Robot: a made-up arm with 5 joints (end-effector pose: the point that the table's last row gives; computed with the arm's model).
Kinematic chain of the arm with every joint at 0, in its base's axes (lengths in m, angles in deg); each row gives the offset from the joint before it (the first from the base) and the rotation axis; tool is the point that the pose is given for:
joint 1: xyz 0 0 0.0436 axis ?
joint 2: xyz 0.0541 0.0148 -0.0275 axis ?
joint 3: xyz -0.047 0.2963 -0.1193 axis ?
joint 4: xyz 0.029 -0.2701 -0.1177 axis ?
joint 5: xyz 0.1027 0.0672 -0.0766 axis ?
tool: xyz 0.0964 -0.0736 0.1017
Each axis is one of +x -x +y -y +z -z.
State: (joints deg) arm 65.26 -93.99 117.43 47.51 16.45
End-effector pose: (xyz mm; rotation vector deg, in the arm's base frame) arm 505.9 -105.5 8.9 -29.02 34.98 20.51
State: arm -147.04 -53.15 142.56 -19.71 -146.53
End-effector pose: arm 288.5 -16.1 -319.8 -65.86 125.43 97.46
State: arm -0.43 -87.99 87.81 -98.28 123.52
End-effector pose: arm 262.3 87.9 169.6 -79.20 47.03 -50.38
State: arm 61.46 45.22 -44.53 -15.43 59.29
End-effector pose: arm -13.5 427.9 -0.3 114.72 -36.12 10.76
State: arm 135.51 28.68 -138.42 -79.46 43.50
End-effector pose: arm -197.8 -310.1 594.2 -71.19 27.40 -56.65
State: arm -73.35 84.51 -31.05 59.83 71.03
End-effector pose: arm -40.2 -332.1 -38.5 32.78 -50.56 51.48
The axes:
joint 1: +x
joint 2: +z
joint 3: -x
joint 4: -y
joint 5: -y

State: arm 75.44 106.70 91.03 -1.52 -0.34
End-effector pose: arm -192.5 -94.2 203.5 -10.94 -104.35 12.36
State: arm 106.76 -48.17 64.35 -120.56 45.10
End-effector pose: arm 18.8 -1.1 44.7 40.21 120.78 25.38
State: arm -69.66 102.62 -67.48 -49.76 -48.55
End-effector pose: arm -469.0 -513.2 -121.2 36.98 -156.85 -29.37
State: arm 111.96 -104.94 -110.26 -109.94 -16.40
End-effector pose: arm 754.3 297.5 90.0 -162.39 32.08 -25.14
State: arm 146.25 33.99 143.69 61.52 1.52
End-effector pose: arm -216.1 -400.8 357.0 -13.50 -81.19 -27.18
